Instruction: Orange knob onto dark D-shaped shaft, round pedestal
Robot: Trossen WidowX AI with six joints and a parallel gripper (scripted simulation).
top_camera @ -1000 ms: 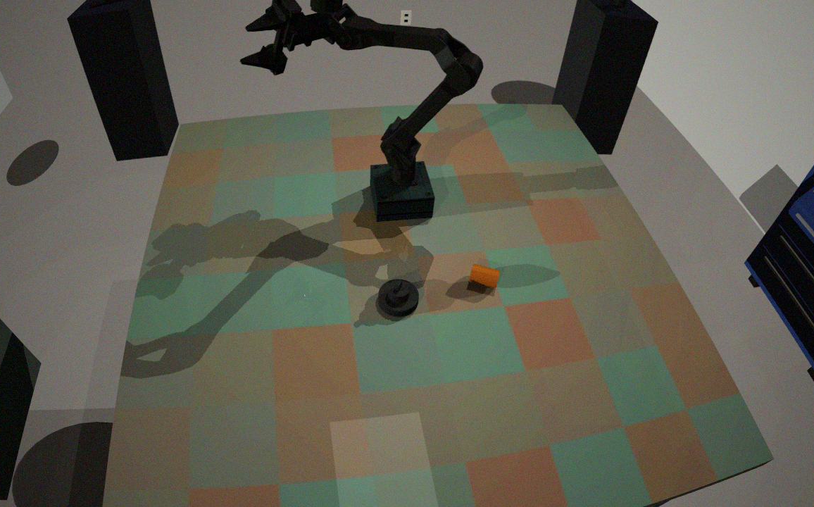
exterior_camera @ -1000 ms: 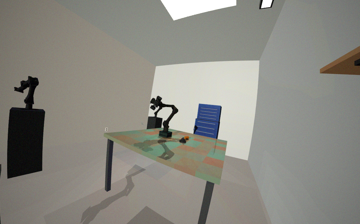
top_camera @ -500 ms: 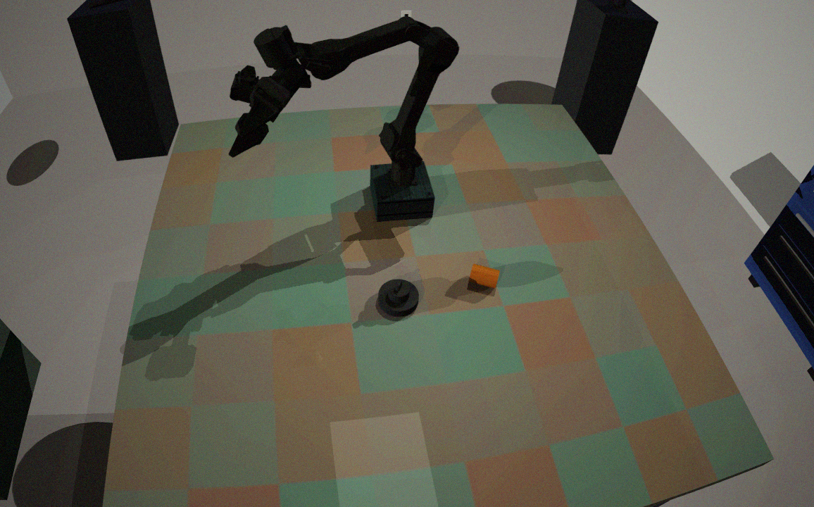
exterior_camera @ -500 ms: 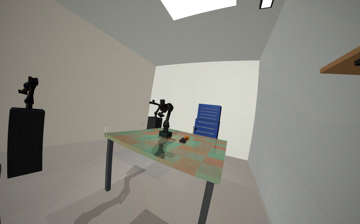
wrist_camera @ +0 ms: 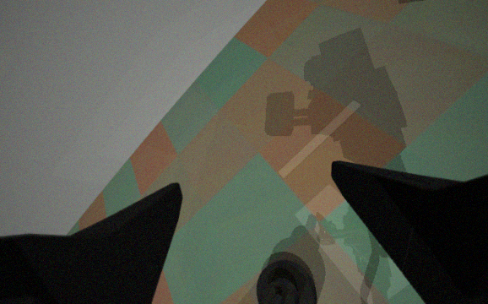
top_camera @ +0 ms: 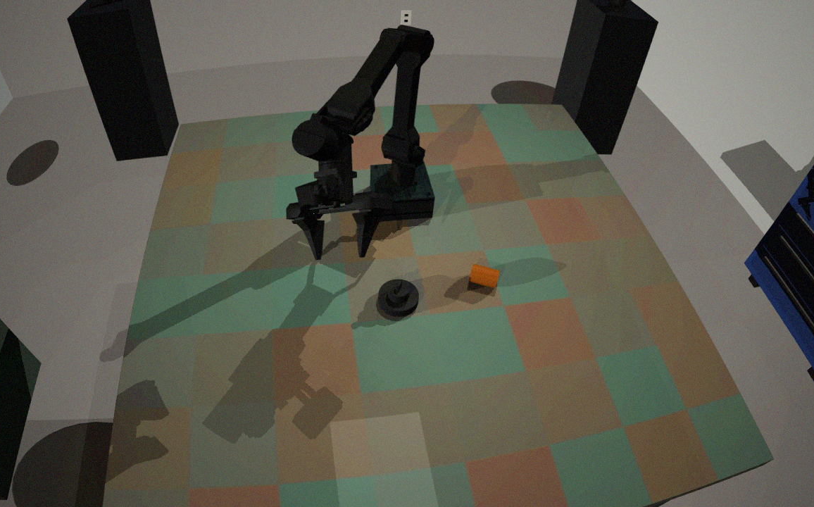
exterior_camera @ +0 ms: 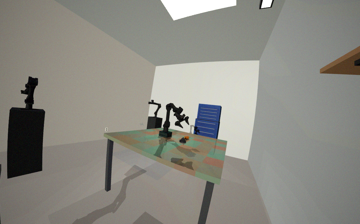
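The orange knob lies 310 mm to the left of my gripper tip, 200 mm below it and 100 mm behind it. The rest, counted from my gripper tip: pedestal: 190 mm below, 120 mm to the left, 70 mm behind.
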